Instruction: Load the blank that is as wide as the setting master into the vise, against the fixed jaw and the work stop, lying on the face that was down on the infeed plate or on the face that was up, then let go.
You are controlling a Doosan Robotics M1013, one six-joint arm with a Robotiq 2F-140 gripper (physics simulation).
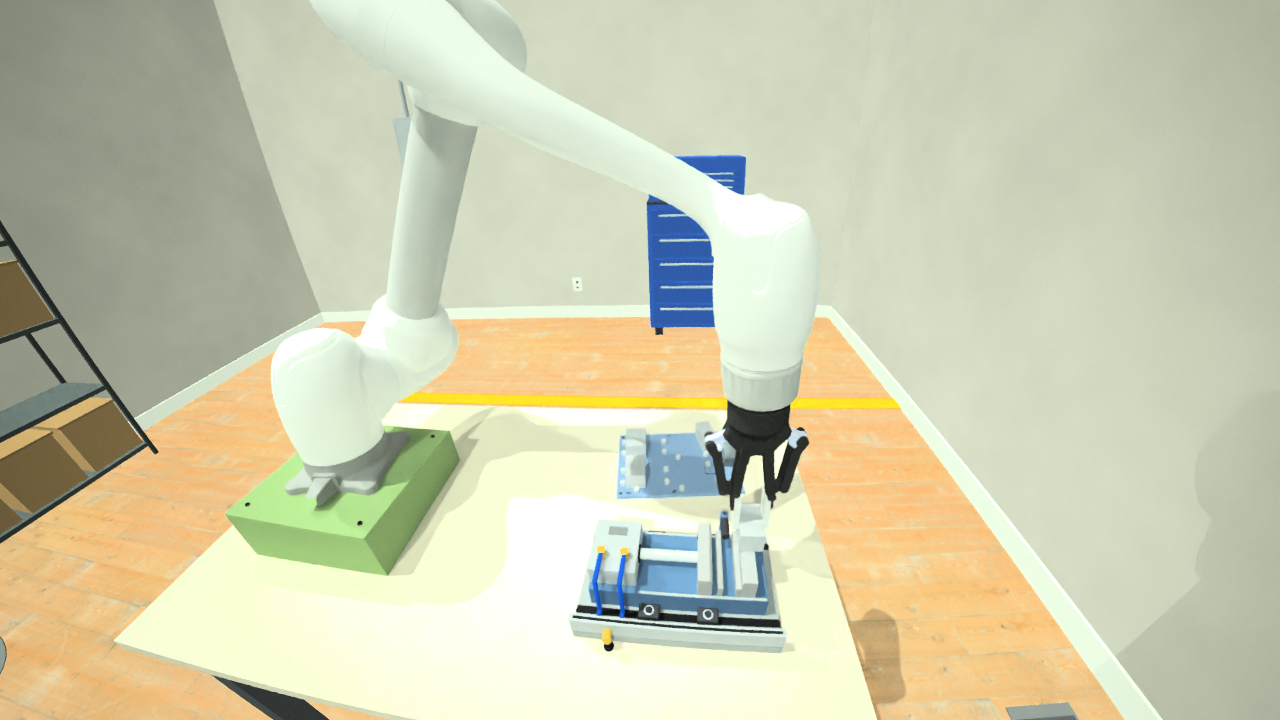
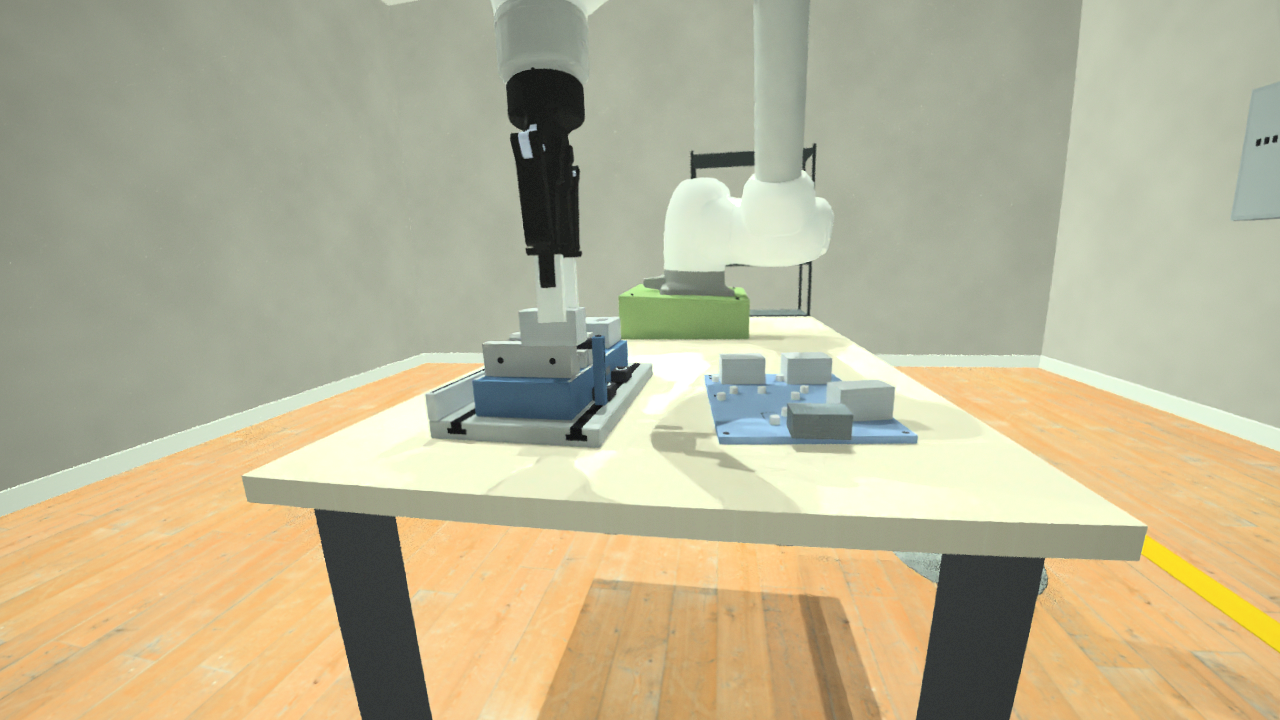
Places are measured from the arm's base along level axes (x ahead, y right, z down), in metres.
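Pixels of known places: gripper, between the fingertips: (image 1: pixel 749 520) (image 2: pixel 559 320); arm's base, origin of its link: (image 1: pixel 352 463) (image 2: pixel 693 291).
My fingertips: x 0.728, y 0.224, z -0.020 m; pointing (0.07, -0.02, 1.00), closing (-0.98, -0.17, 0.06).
For each thing: its middle in the pictures, then the offset to it from my fingertips. "spot": a spot on its surface instead.
- light grey blank, middle of its body: (image 2: pixel 553 326) (image 1: pixel 749 527) dz +0.006, dx -0.002, dy +0.007 m
- work stop, a spot on its surface: (image 2: pixel 599 371) spot: dz +0.060, dx -0.021, dy -0.037 m
- vise, middle of its body: (image 2: pixel 560 364) (image 1: pixel 678 569) dz +0.070, dx -0.111, dy +0.022 m
- darker grey block, middle of its body: (image 2: pixel 818 420) (image 1: pixel 731 453) dz +0.099, dx +0.052, dy -0.255 m
- blue infeed plate, middle of its body: (image 2: pixel 787 401) (image 1: pixel 677 462) dz +0.116, dx -0.066, dy -0.263 m
My gripper (image 1: pixel 750 504) (image 2: pixel 556 291) points down and is shut on a light grey blank (image 1: pixel 751 530) (image 2: pixel 534 328). The blank is at the top of the fixed jaw (image 1: pixel 746 580) (image 2: pixel 520 360), toward the end by the work stop. Whether it touches the jaw or the stop, I cannot tell. The work stop (image 1: pixel 724 525) (image 2: pixel 599 371) is an upright blue post beside the vise (image 1: pixel 666 577) (image 2: pixel 528 396). The moving jaw (image 1: pixel 704 562) stands apart from the fixed jaw. A darker grey block (image 2: pixel 819 421), perhaps the setting master, sits on the blue infeed plate (image 1: pixel 651 467) (image 2: pixel 741 424).
Light grey blocks (image 2: pixel 742 368) (image 2: pixel 805 368) (image 2: pixel 861 401) and small pegs stand on the infeed plate. Two blue hoses (image 1: pixel 621 586) run down the vise's side. The green robot base (image 1: pixel 308 537) (image 2: pixel 683 315) is at the table's far end from the vise. A blue cabinet (image 1: pixel 680 268) stands beyond the table.
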